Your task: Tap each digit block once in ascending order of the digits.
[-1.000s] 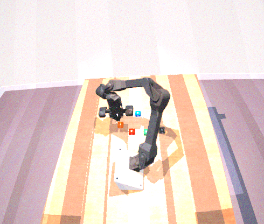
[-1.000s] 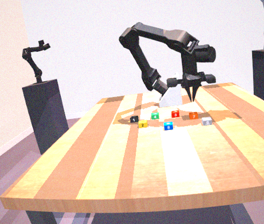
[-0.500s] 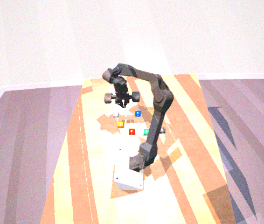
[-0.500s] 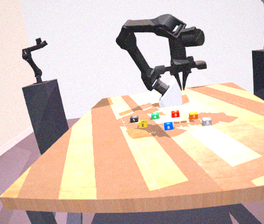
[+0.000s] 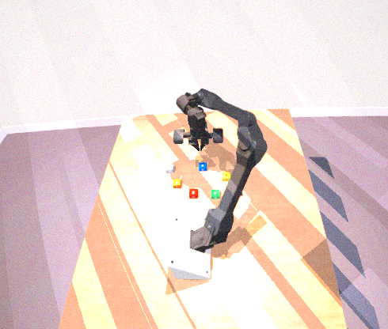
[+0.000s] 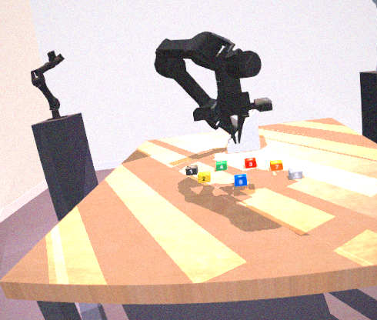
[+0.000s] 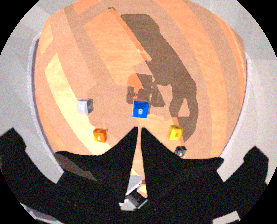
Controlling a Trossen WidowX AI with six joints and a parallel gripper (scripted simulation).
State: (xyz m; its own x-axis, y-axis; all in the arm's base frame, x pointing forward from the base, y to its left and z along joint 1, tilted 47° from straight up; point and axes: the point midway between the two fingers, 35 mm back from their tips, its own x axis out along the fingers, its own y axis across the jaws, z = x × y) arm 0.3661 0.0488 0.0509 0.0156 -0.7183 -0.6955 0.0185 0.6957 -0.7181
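My gripper tip is now 1 cm past the blue block and 10 cm above it. Also, from my gripper tip: orange block (9 cm behind, 10 cm to the left, 10 cm below); green block (15 cm behind, 6 cm to the right, 10 cm below); red block (14 cm behind, 3 cm to the left, 10 cm below).
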